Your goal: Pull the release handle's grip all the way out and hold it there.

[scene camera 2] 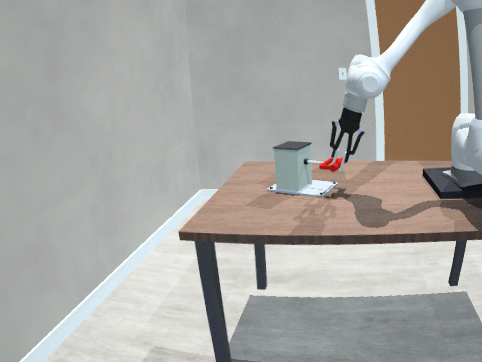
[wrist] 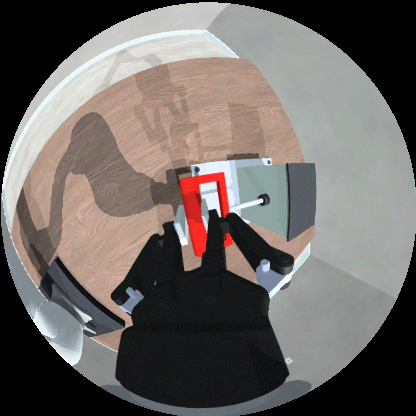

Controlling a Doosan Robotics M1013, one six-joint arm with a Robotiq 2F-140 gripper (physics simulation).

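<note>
The release handle's red grip point(scene camera 2: 327, 164) point(wrist: 188, 192) is a rectangular frame on a thin pale rod point(scene camera 2: 314, 161) point(wrist: 246, 205). The rod comes out of a black collar point(scene camera 2: 306, 161) point(wrist: 265, 200) on the side of a grey-green box point(scene camera 2: 292, 169) point(wrist: 262, 177) with a dark top. A stretch of rod shows between collar and grip. My gripper point(scene camera 2: 339, 160) point(wrist: 194, 209) reaches down from above and is shut on the grip's outer bar, one pale finger pad on each side of it. The fingers partly hide the grip's near end in the wrist view.
The box stands on a white base plate point(scene camera 2: 320, 188) point(wrist: 212, 168) with dark bolts, on the wooden table point(scene camera 2: 240, 215) point(wrist: 200, 90). The robot's black mount point(scene camera 2: 435, 185) point(wrist: 102, 317) is at the table's right in the scene view. Walls rise behind.
</note>
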